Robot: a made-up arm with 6 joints.
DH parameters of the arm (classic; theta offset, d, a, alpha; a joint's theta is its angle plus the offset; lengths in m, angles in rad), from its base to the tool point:
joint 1: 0 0.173 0 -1.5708
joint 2: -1.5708 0 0.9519 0
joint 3: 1.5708 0.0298 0 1.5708
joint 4: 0 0.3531 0 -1.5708
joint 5: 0 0 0 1.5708
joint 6: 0 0.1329 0 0
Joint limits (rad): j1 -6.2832..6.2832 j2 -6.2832..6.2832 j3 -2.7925..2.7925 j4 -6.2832..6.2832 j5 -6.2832..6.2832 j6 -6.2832..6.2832
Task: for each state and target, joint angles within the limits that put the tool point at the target. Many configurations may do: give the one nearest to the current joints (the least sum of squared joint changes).
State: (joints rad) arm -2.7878 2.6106 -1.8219 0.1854 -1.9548 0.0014
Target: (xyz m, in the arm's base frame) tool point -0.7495 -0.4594 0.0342
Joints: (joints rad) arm -2.6013 2.0904 -1.5541 0.1689 -1.8701 0.0014
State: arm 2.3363 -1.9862 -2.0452 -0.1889 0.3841 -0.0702
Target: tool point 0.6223 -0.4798 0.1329
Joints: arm 2.5102 -1.0958 -2.2717 -0.2054 0.3701 -0.0702
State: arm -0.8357 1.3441 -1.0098 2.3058 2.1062 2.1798
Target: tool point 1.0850 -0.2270 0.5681
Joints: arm -0.3248 1.4402 -0.6860 2.1837 1.9407 2.1798
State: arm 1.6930 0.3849 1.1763 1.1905 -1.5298 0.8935
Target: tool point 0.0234 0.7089 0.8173
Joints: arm 1.6816 0.4520 1.8112 1.4231 -1.5518 0.8935
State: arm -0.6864 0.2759 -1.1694 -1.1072 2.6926 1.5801
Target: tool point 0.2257 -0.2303 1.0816
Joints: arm -0.7585 0.5795 -1.7062 -1.2103 2.7995 1.5801
